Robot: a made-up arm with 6 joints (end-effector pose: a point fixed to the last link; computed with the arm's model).
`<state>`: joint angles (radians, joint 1 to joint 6).
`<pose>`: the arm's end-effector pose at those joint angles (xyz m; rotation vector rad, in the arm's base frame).
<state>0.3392 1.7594 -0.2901 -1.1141 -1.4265 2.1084</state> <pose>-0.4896 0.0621 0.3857 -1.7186 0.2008 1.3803</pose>
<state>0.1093 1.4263 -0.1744 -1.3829 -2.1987 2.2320</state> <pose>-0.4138 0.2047 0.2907 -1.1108 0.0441 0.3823</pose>
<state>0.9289 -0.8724 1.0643 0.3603 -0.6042 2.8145</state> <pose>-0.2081 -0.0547 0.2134 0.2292 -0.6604 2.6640</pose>
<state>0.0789 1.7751 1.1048 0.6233 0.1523 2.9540</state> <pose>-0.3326 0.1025 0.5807 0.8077 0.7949 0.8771</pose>
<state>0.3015 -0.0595 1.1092 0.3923 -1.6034 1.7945</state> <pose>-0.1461 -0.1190 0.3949 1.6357 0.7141 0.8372</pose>
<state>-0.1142 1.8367 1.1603 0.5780 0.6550 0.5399</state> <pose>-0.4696 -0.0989 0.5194 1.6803 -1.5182 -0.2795</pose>
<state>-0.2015 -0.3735 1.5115 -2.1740 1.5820 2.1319</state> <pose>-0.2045 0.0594 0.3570 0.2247 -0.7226 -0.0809</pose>
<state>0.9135 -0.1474 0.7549 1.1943 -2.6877 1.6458</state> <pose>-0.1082 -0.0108 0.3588 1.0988 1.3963 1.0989</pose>
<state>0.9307 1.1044 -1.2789 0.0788 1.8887 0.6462</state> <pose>-0.5046 0.2723 0.2968 -0.2159 -2.5769 -0.3203</pose>
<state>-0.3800 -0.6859 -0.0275 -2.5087 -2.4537 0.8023</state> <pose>-0.1192 0.0602 -0.0024 0.0898 -2.7105 1.1134</pose>
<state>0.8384 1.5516 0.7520 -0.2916 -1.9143 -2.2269</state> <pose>-0.1130 -0.0586 0.5473 -1.7845 -1.4349 -0.7818</pose>
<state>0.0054 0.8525 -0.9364 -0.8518 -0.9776 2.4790</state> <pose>-0.3235 0.1374 0.2257 -2.2098 0.6585 -0.0294</pose>
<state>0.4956 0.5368 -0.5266 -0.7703 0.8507 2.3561</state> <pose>-0.3871 0.0247 0.3691 2.0283 -0.5736 -0.4713</pose>
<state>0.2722 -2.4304 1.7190 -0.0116 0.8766 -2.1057</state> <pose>-0.0316 0.1139 0.6166 -0.8914 -2.0978 -0.9723</pose>
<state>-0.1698 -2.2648 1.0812 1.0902 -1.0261 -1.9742</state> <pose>0.2276 -0.0634 0.4659 -2.0678 -0.7991 -0.6399</pose>
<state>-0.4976 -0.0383 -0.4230 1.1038 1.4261 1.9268</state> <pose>-0.0155 0.2144 0.1764 -1.3788 -2.7672 -0.2645</pose>
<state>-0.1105 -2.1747 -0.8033 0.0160 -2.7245 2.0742</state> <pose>-0.0682 0.2317 0.5081 -0.6870 1.9847 1.9030</pose>
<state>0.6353 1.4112 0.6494 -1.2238 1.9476 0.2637</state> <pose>-0.5857 -0.1210 0.4948 1.0754 -1.6336 0.1050</pose>
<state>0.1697 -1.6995 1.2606 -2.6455 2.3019 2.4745</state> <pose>-0.0696 0.1143 0.3407 0.0008 -1.5335 0.5266</pose>
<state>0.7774 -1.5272 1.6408 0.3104 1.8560 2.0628</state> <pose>-0.0002 0.0981 0.3718 0.6287 1.7864 -0.2739</pose>
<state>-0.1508 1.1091 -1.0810 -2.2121 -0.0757 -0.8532</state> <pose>-0.4087 0.0522 0.4451 1.2428 -1.3342 1.8991</pose>
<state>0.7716 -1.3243 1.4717 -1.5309 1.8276 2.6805</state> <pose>-0.1558 0.1358 0.3027 0.2092 -1.8727 0.8965</pose>
